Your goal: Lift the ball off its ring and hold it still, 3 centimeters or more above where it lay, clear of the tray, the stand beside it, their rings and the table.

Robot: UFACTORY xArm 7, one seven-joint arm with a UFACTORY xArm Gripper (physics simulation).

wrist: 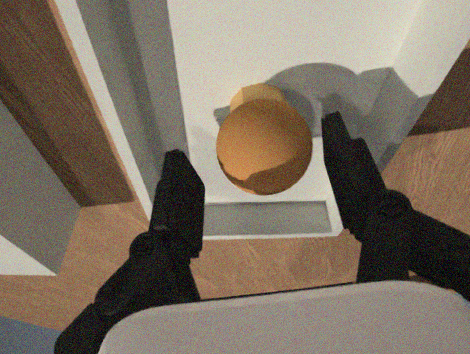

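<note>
The orange ball is in the middle of the wrist view, over the inside of the white tray. A paler yellow-orange piece, which looks like part of its ring, shows just behind the ball; the rest is hidden. My gripper is open, one black finger to the left of the ball and one to the right. The ball appears between the fingertips, with a visible gap on each side and a wider one on the left. It touches neither finger. How the fingertips compare in height with the ball is hard to tell.
The tray's tall left wall runs close beyond the left finger, and its right wall slopes behind the right finger. A low near wall crosses below the ball. A grey, white-edged object stands at the left on the wooden table.
</note>
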